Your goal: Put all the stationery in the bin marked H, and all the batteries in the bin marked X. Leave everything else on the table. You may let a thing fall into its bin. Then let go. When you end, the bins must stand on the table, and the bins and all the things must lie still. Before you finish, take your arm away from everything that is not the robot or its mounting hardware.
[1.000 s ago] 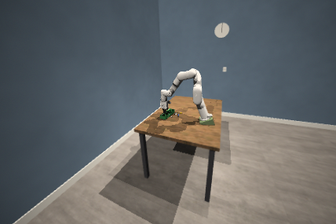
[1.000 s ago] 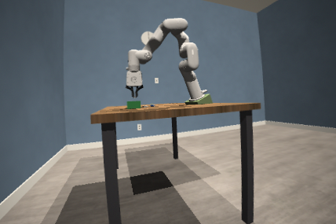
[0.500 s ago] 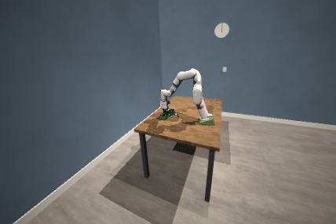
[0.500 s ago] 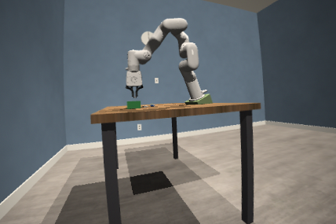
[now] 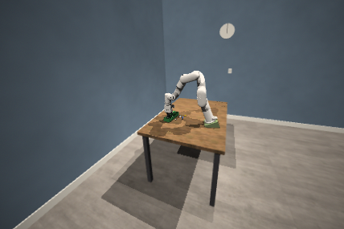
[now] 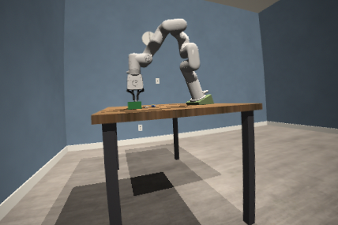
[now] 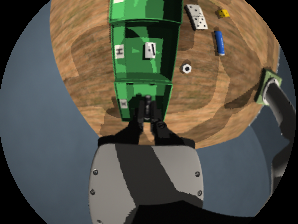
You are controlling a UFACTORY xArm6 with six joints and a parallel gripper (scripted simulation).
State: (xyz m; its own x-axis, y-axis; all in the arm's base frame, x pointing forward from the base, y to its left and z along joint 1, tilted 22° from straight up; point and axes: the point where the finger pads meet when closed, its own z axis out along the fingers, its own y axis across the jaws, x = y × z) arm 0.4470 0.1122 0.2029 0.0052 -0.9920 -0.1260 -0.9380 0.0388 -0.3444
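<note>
The blue battery lies 13 cm behind my hand, 13 cm to the right of it and 6 cm below it. From my hand the other things lie so: dark cylinder (2 cm below); white ring (7 cm behind, 6 cm to the right, 6 cm below); bin (1 cm ahead, 8 cm to the right, 5 cm below).
</note>
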